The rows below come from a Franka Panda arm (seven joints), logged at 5 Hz.
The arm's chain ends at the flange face. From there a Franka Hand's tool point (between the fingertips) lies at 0.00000 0.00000 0.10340 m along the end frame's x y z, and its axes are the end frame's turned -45 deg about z.
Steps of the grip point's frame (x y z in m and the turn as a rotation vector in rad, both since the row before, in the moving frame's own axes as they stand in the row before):
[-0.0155 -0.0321 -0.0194 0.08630 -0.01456 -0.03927]
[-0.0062 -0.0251 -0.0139 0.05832 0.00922 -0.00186]
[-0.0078 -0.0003 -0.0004 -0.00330 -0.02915 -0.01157]
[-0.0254 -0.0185 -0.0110 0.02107 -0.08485 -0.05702]
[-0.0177 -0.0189 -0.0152 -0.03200 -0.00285 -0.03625]
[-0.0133 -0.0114 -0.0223 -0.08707 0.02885 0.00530]
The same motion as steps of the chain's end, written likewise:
[-0.0262 -0.0066 -0.0190 0.05073 -0.07132 -0.03927]
[-0.0185 -0.0084 -0.0137 0.04776 -0.03472 -0.00186]
[-0.0039 0.0029 -0.0004 -0.02295 -0.01828 -0.01157]
[-0.0234 0.0000 -0.0106 -0.04510 -0.07490 -0.05702]
[-0.0281 -0.0034 -0.0151 -0.02464 0.02061 -0.03625]
[-0.0259 -0.0029 -0.0219 -0.04117 0.08197 0.00530]

